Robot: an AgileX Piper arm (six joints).
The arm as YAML. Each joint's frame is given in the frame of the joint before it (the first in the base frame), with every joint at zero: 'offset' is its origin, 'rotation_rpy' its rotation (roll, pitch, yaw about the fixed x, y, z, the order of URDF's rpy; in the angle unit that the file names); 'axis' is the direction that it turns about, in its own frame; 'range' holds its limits. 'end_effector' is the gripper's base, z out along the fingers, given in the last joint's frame.
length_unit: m
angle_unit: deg
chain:
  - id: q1
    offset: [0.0, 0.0, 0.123]
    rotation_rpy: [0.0, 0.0, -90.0]
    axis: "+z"
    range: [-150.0, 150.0]
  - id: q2
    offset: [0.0, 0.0, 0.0]
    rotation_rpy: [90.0, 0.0, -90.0]
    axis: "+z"
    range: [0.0, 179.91]
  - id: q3
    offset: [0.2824, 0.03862, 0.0]
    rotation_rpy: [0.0, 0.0, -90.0]
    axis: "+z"
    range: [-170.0, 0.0]
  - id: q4
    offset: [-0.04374, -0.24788, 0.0]
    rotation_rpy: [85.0, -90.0, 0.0]
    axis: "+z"
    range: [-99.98, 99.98]
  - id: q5
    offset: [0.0, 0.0, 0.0]
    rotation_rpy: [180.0, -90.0, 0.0]
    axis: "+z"
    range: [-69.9, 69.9]
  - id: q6
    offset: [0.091, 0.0, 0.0]
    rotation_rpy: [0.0, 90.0, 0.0]
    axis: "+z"
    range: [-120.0, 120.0]
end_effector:
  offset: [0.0, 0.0, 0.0]
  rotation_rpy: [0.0, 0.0, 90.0]
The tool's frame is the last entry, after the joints.
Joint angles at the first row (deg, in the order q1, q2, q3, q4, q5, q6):
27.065 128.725 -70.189 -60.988 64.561 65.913
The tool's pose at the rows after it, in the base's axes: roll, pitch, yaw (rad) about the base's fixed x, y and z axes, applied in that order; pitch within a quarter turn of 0, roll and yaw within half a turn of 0; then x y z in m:
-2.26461 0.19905 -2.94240 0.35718 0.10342 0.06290
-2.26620 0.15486 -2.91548 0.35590 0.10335 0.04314
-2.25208 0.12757 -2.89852 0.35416 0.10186 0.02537
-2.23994 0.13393 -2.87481 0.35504 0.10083 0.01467
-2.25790 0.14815 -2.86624 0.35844 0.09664 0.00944
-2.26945 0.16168 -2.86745 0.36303 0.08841 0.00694
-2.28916 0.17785 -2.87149 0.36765 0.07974 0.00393
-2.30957 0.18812 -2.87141 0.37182 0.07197 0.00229
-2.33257 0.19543 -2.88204 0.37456 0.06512 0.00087
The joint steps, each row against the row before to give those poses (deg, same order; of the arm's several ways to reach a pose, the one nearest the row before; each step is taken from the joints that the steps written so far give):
0.008 1.546 0.189 -0.106 -2.357 -1.010
0.000 2.951 0.001 -0.769 -1.544 -0.271
0.000 2.857 0.000 -1.507 -0.599 1.132
-0.061 1.797 0.000 -2.597 -0.822 2.118
-0.938 0.635 -0.001 -1.592 -1.987 1.080
-1.542 0.283 0.000 -1.611 -1.506 0.776
-1.679 0.284 0.001 -1.561 -1.961 0.895
-1.540 0.061 0.000 -1.250 -1.892 0.228
-1.350 0.001 0.000 -0.380 -1.647 0.050

